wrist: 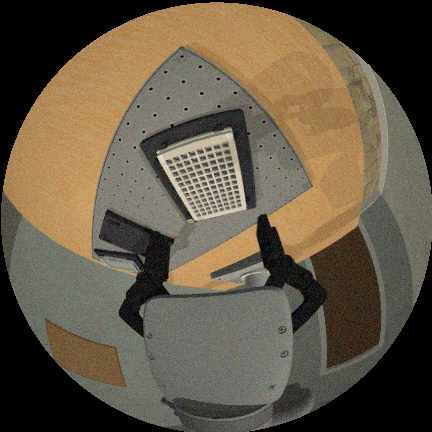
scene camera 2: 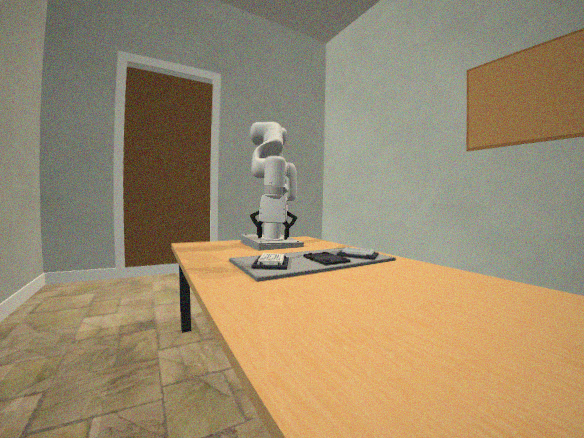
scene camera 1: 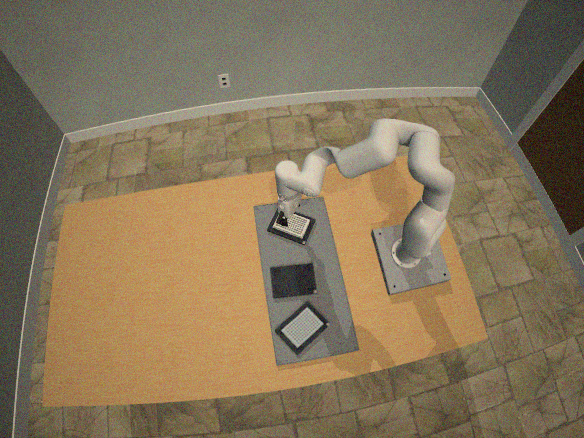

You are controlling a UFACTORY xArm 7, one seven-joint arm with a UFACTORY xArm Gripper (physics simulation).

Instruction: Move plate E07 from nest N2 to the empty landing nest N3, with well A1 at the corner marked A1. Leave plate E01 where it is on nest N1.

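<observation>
The cream plate E07 (scene camera 1: 299, 226) (scene camera 2: 272, 258) (wrist: 206, 177) sits flat on dark nest N2 (wrist: 242, 124). Its label is not readable. My gripper (scene camera 1: 282, 220) (scene camera 2: 273, 236) (wrist: 208, 231) is open and empty, hanging above the E07 end of the board. In the wrist view its fingertips stand apart below the near edge of E07. The empty dark landing nest N3 (scene camera 1: 293, 280) (scene camera 2: 327, 258) (wrist: 125, 232) lies in the middle, with a small pale mark at one corner. The pale plate E01 (scene camera 1: 302, 327) (scene camera 2: 359, 252) (wrist: 119, 262) sits on nest N1, partly cut off by a finger's side in the wrist view.
The grey perforated board (scene camera 1: 280, 252) (scene camera 2: 295, 270) (wrist: 192, 93) carries all three nests on the wooden table (scene camera 1: 150, 275) (scene camera 2: 400, 340) (wrist: 70, 140). The arm's grey base plate (scene camera 1: 389, 272) (scene camera 2: 272, 245) stands beside the board. The arm arches over the table from there.
</observation>
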